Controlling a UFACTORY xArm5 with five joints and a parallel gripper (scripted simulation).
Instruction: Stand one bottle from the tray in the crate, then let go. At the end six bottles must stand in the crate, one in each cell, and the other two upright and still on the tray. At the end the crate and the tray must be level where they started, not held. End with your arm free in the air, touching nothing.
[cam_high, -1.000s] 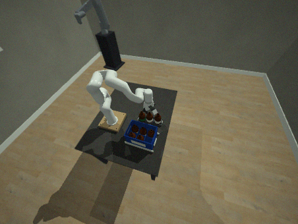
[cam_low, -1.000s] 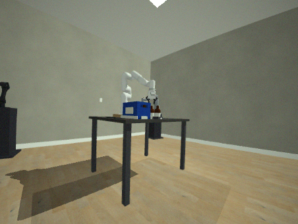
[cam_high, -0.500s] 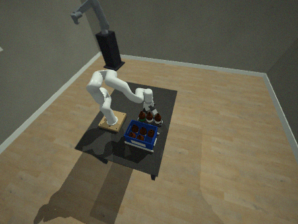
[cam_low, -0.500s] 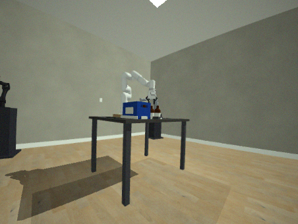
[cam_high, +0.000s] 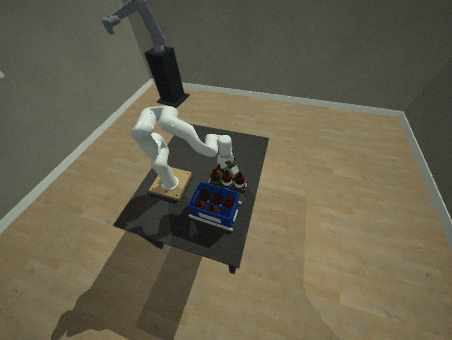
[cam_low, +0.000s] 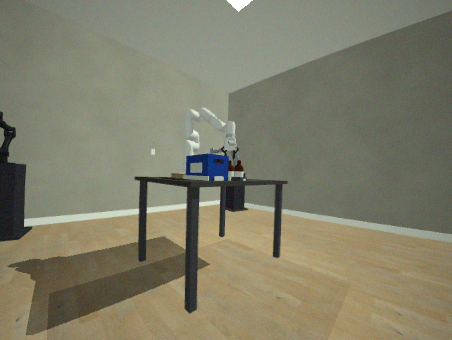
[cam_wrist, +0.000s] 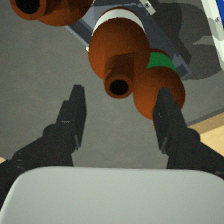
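Now: the tray 18 cm below my hand. Round my hand: blue crate 3 cm ahead, 23 cm to the right, 11 cm below.
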